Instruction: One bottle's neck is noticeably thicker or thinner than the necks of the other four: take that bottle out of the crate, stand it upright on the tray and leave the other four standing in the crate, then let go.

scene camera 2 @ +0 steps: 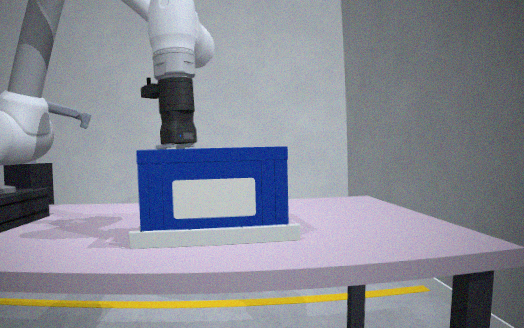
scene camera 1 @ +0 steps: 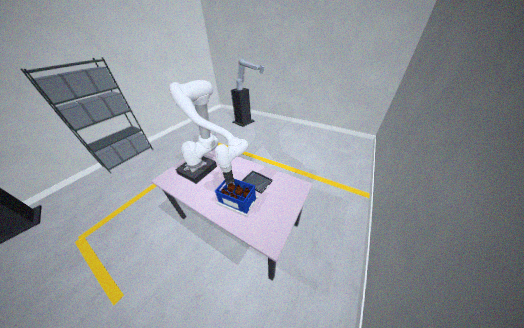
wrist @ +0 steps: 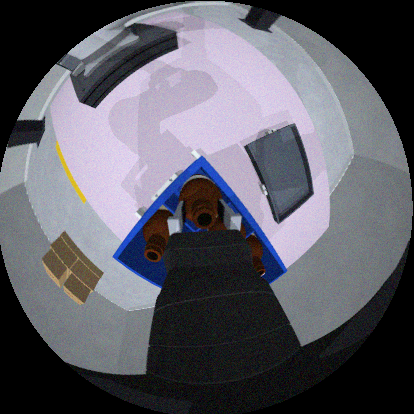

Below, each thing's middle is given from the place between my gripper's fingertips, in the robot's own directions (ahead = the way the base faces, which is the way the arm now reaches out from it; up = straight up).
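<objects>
My hand: 11 cm above the pale strip [scene camera 2: 272, 233], 12 cm short of it, 12 cm to the left of it.
</objects>
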